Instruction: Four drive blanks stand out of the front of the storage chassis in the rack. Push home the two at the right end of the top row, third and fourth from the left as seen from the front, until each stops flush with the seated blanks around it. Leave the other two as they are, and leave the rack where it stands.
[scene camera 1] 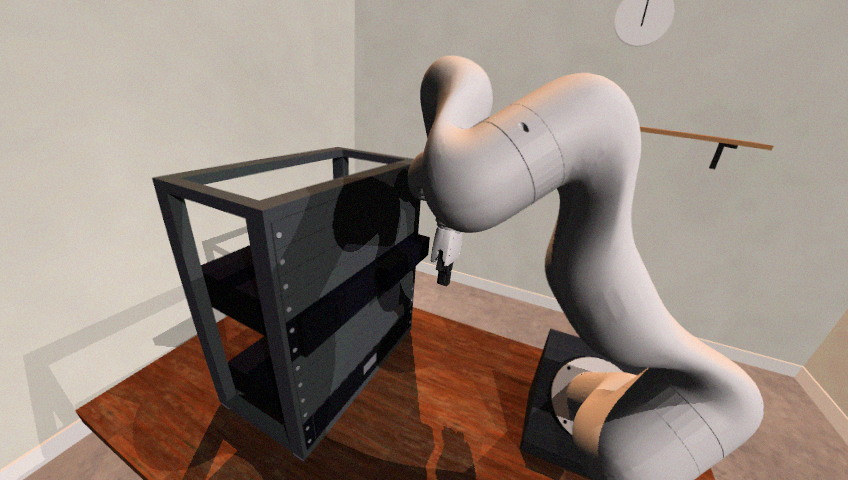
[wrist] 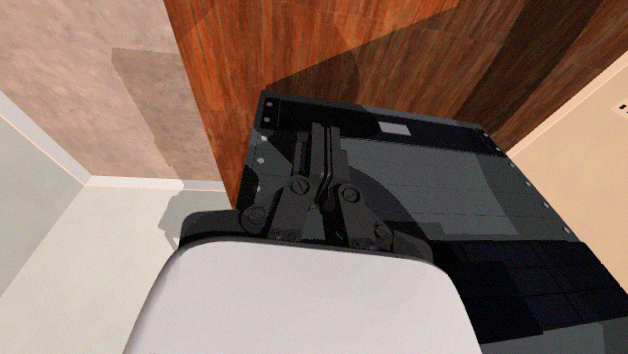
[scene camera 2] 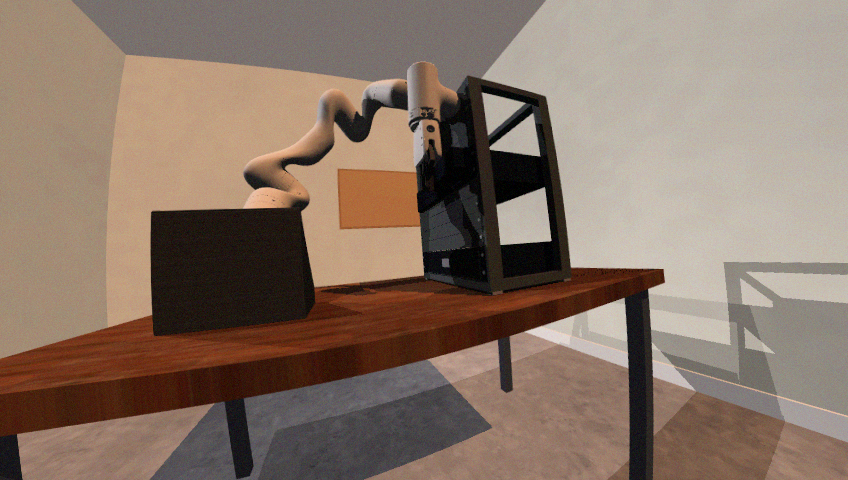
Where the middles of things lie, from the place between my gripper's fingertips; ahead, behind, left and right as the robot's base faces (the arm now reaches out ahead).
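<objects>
For the rack (scene camera 1: 328,278), my hand is 20 mm below it and 150 mm to the right of it, and my hand's also 260 mm short of it.
</objects>
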